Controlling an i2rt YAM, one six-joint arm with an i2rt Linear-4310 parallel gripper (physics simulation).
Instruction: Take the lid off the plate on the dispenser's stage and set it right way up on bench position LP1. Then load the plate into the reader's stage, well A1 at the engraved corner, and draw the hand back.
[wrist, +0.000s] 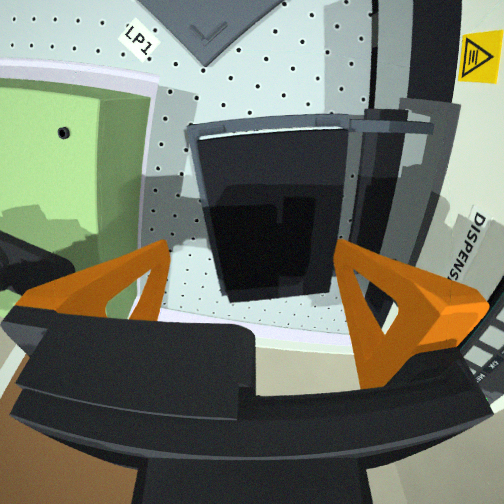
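Observation:
My gripper (250, 245) is open and empty, its two orange fingers spread wide. Between and beyond the fingertips lies a dark rectangular slab (270, 210) with a thin pale line along its far edge, framed by a grey stage rim (280, 121) that joins the dispenser's dark column (385, 165). I cannot tell plate and lid apart in this slab. The fingers touch nothing. The LP1 label (139, 39) sits at the top left, next to a grey pad (210, 25) with an engraved corner mark. The reader's stage is not in view.
The white dispenser body (475, 240) with its label, a keypad (485, 345) and a yellow warning sign (480, 56) stands at the right. A green box (60, 165) with a pale rim fills the left. A black part (25, 265) juts in at the left edge.

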